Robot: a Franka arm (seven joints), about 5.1 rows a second.
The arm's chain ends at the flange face. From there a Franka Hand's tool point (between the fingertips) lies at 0.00 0.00 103.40 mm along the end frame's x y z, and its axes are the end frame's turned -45 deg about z.
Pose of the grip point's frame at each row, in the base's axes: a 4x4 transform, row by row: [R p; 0 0 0 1], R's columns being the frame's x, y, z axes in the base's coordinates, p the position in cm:
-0.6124 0.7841 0.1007 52.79; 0.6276 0.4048 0.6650 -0.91; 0.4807 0.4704 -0.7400 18.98; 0 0 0 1
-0.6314 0.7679 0.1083 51.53; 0.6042 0.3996 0.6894 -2.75; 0.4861 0.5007 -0.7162 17.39; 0 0 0 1
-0.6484 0.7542 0.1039 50.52; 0.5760 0.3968 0.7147 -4.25; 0.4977 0.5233 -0.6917 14.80; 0 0 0 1
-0.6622 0.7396 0.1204 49.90; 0.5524 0.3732 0.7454 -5.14; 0.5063 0.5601 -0.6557 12.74; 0 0 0 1
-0.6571 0.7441 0.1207 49.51; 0.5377 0.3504 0.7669 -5.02; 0.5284 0.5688 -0.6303 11.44; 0 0 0 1
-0.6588 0.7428 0.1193 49.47; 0.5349 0.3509 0.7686 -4.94; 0.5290 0.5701 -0.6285 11.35; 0 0 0 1
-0.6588 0.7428 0.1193 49.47; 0.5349 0.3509 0.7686 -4.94; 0.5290 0.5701 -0.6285 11.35; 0 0 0 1
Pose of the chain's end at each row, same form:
0.1214 0.9875 0.1007 51.75; 0.7300 -0.1575 0.6650 -7.79; 0.6725 -0.0073 -0.7400 26.63; 0 0 0 1
0.0965 0.9895 0.1083 50.41; 0.7098 -0.1447 0.6894 -9.88; 0.6978 0.0103 -0.7162 24.80; 0 0 0 1
0.0748 0.9918 0.1039 49.45; 0.6879 -0.1267 0.7147 -11.64; 0.7220 0.0181 -0.6917 21.95; 0 0 0 1
0.0547 0.9912 0.1204 48.66; 0.6545 -0.1267 0.7454 -12.85; 0.7541 0.0380 -0.6557 19.52; 0 0 0 1
0.0615 0.9908 0.1207 48.26; 0.6280 -0.1324 0.7669 -12.95; 0.7758 0.0286 -0.6303 17.96; 0 0 0 1
0.0594 0.9911 0.1193 48.24; 0.6264 -0.1301 0.7686 -12.89; 0.7772 0.0291 -0.6285 17.85; 0 0 0 1
0.0594 0.9911 0.1193 48.24; 0.6264 -0.1301 0.7686 -12.89; 0.7772 0.0291 -0.6285 17.85; 0 0 0 1

